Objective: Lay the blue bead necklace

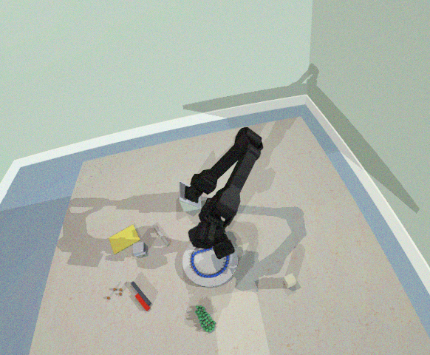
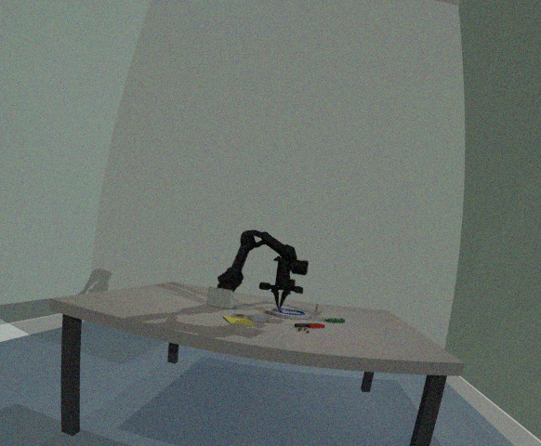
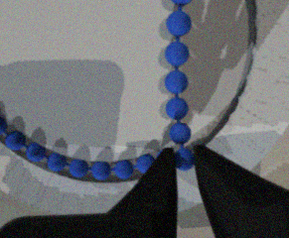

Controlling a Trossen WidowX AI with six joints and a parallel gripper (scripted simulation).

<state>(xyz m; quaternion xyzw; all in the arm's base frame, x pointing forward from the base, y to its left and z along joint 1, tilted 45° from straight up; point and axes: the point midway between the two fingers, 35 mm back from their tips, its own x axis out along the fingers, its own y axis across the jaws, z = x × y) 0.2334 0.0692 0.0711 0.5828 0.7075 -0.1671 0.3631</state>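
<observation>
Now: the round bead board 50 mm ahead of my gripper tip, 40 mm to the right of it and 10 mm below it. The rest, counted from my gripper tip: white cube (20 mm behind, 310 mm to the right, 10 mm below); cream cube (170 mm ahead, 220 mm to the left); stick (80 mm behind, 230 mm to the right, 20 mm below).
</observation>
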